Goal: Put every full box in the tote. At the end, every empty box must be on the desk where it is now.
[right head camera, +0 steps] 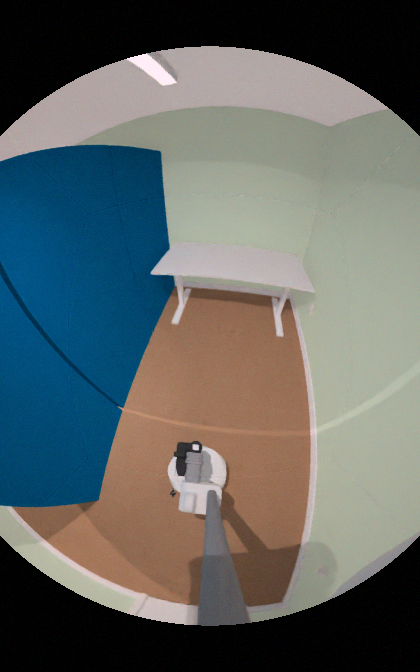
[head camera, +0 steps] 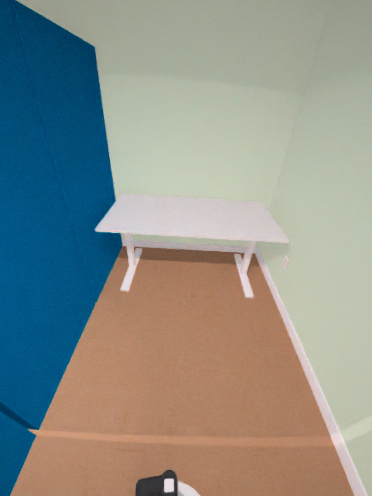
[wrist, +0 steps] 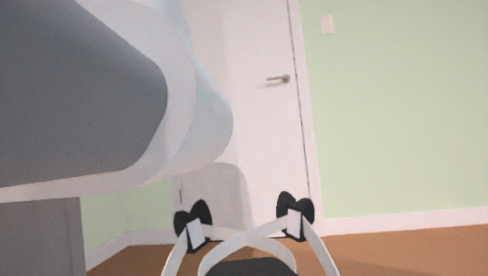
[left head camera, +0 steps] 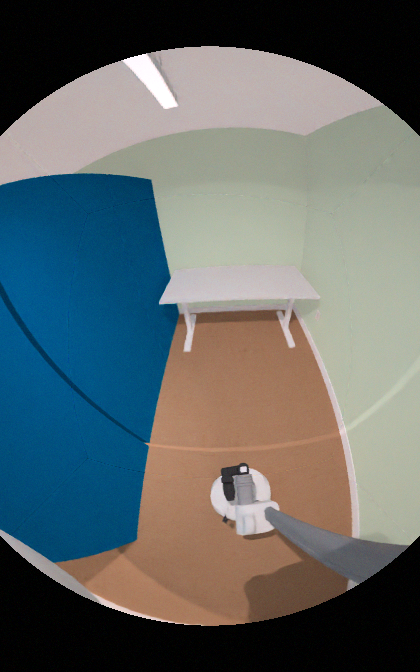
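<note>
A white desk (head camera: 190,217) (left head camera: 240,285) (right head camera: 232,262) with two T-shaped legs stands against the far wall, some way in front of the robot. No box and no tote show in these views. My gripper (wrist: 244,212) is open in the wrist view, its two dark fingertips well apart with nothing between them. It is far from the desk. In the two side head views the wrist is folded above the white round base, and the fingers cannot be made out there.
A tall blue partition (head camera: 50,200) (left head camera: 110,325) (right head camera: 65,325) runs along the left. A pale green wall (head camera: 330,200) runs along the right. Brown floor (head camera: 190,360) lies between them up to the desk. A white door (wrist: 265,125) with a handle shows in the wrist view.
</note>
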